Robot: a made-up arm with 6 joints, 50 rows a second.
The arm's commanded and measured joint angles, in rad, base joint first. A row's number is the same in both.
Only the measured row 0 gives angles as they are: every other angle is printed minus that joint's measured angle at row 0.
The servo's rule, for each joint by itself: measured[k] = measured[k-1] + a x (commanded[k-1-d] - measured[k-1]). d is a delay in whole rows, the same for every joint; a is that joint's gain. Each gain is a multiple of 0.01, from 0.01 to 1. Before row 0 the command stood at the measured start. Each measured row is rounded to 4 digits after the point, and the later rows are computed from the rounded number. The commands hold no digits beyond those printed.
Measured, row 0: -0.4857, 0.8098, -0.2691, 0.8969, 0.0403, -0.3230
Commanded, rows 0 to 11: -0.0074, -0.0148, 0.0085, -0.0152, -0.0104, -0.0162; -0.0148, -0.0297, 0.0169, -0.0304, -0.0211, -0.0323; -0.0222, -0.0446, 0.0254, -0.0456, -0.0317, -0.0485; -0.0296, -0.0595, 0.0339, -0.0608, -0.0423, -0.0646; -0.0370, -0.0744, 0.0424, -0.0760, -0.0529, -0.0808; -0.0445, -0.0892, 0.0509, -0.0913, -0.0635, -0.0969; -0.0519, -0.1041, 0.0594, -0.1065, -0.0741, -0.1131; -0.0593, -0.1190, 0.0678, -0.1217, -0.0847, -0.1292; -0.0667, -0.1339, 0.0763, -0.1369, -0.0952, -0.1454; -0.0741, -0.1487, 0.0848, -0.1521, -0.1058, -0.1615; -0.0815, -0.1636, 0.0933, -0.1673, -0.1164, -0.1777; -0.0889, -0.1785, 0.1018, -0.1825, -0.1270, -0.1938
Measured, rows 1 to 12: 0.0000, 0.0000, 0.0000, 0.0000, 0.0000, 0.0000; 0.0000, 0.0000, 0.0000, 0.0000, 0.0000, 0.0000; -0.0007, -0.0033, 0.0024, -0.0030, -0.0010, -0.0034; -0.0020, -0.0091, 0.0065, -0.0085, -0.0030, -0.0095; -0.0038, -0.0169, 0.0118, -0.0159, -0.0059, -0.0177; -0.0061, -0.0263, 0.0180, -0.0249, -0.0095, -0.0275; -0.0089, -0.0369, 0.0248, -0.0351, -0.0138, -0.0387; -0.0121, -0.0484, 0.0321, -0.0463, -0.0188, -0.0509; -0.0157, -0.0607, 0.0397, -0.0583, -0.0243, -0.0640; -0.0196, -0.0735, 0.0476, -0.0710, -0.0303, -0.0777; -0.0238, -0.0868, 0.0556, -0.0842, -0.0368, -0.0919; -0.0283, -0.1004, 0.0638, -0.0978, -0.0437, -0.1065
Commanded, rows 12 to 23: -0.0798, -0.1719, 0.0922, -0.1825, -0.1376, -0.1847; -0.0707, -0.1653, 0.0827, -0.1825, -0.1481, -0.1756; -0.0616, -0.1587, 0.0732, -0.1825, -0.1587, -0.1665; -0.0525, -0.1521, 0.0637, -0.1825, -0.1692, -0.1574; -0.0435, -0.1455, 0.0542, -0.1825, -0.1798, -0.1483; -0.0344, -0.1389, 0.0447, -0.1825, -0.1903, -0.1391; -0.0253, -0.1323, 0.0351, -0.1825, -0.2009, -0.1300; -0.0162, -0.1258, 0.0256, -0.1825, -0.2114, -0.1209; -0.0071, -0.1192, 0.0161, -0.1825, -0.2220, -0.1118; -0.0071, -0.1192, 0.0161, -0.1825, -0.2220, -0.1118; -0.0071, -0.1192, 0.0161, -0.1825, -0.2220, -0.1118; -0.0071, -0.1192, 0.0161, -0.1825, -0.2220, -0.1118
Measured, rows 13 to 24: -0.0331, -0.1143, 0.0721, -0.1117, -0.0510, -0.1215; -0.0381, -0.1284, 0.0804, -0.1259, -0.0586, -0.1367; -0.0419, -0.1380, 0.0837, -0.1372, -0.0665, -0.1468; -0.0445, -0.1440, 0.0834, -0.1463, -0.0747, -0.1528; -0.0460, -0.1472, 0.0805, -0.1535, -0.0831, -0.1557; -0.0466, -0.1483, 0.0758, -0.1593, -0.0917, -0.1561; -0.0463, -0.1477, 0.0698, -0.1639, -0.1005, -0.1545; -0.0452, -0.1458, 0.0628, -0.1676, -0.1095, -0.1513; -0.0434, -0.1428, 0.0550, -0.1706, -0.1186, -0.1468; -0.0410, -0.1391, 0.0468, -0.1730, -0.1279, -0.1414; -0.0379, -0.1347, 0.0382, -0.1749, -0.1373, -0.1352; -0.0351, -0.1313, 0.0320, -0.1764, -0.1458, -0.1303
